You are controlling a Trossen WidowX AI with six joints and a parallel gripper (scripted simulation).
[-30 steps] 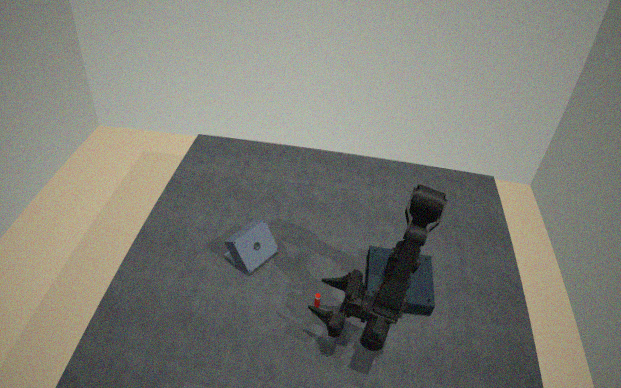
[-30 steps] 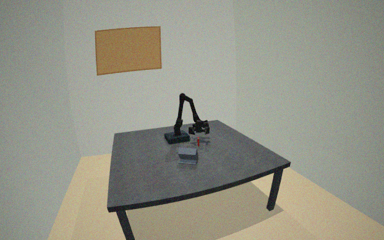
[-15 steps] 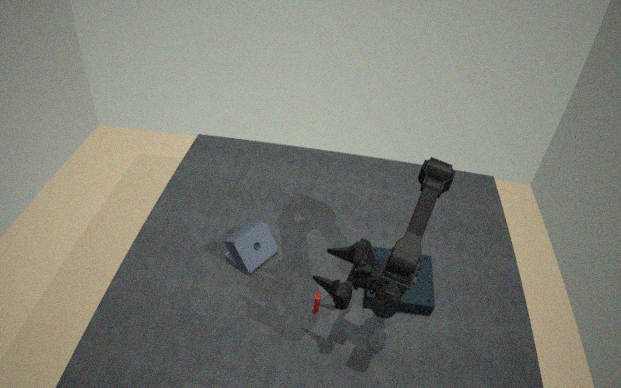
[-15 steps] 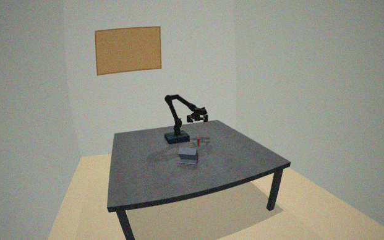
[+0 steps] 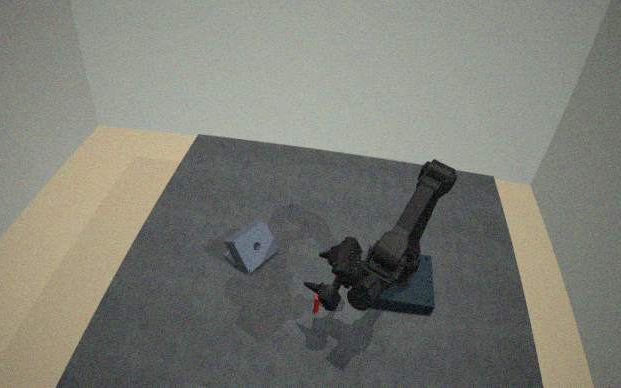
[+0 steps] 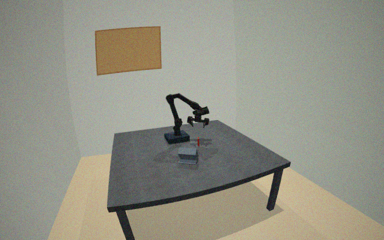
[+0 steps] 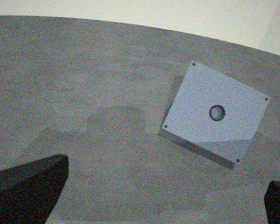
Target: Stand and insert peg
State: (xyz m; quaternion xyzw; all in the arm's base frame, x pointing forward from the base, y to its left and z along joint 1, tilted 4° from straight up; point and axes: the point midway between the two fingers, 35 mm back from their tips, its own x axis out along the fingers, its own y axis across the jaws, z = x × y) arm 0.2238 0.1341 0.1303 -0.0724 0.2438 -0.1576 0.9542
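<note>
Right now the red peg is 130 mm below my gripper tip, 20 mm behind it and 10 mm to the left of it. From my gripper tip the other things lie so: sloped panel 200 mm ahead, 160 mm to the right, 140 mm below.
</note>
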